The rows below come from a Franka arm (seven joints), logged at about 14 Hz.
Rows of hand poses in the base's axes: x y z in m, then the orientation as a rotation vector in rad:
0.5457, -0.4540, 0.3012, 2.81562, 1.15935, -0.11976
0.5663, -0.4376, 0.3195, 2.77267, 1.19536, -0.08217
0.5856, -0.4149, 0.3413, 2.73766, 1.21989, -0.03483
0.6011, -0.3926, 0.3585, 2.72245, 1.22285, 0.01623
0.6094, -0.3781, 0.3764, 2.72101, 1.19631, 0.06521
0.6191, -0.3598, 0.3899, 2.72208, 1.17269, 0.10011
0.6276, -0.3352, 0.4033, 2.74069, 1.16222, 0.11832
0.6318, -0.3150, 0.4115, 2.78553, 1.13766, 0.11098
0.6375, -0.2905, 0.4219, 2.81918, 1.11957, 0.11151
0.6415, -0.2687, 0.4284, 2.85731, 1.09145, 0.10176
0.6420, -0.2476, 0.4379, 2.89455, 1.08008, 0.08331
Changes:
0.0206, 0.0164, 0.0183, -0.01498, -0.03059, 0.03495
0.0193, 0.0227, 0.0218, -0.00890, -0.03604, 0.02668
0.0155, 0.0223, 0.0172, 0.00198, -0.03579, 0.00853
0.0083, 0.0145, 0.0179, 0.00356, -0.03569, -0.01327
0.0097, 0.0183, 0.0135, 0.00336, -0.02554, -0.01294
0.0085, 0.0246, 0.0134, 0.01793, -0.00625, -0.00981
0.0042, 0.0202, 0.0082, 0.02872, 0.01600, -0.02569
0.0057, 0.0245, 0.0104, 0.02367, 0.00856, -0.01845
0.0040, 0.0218, 0.0065, 0.02204, 0.01473, -0.02565
0.0005, 0.0211, 0.0095, 0.02447, 0.02214, -0.01495

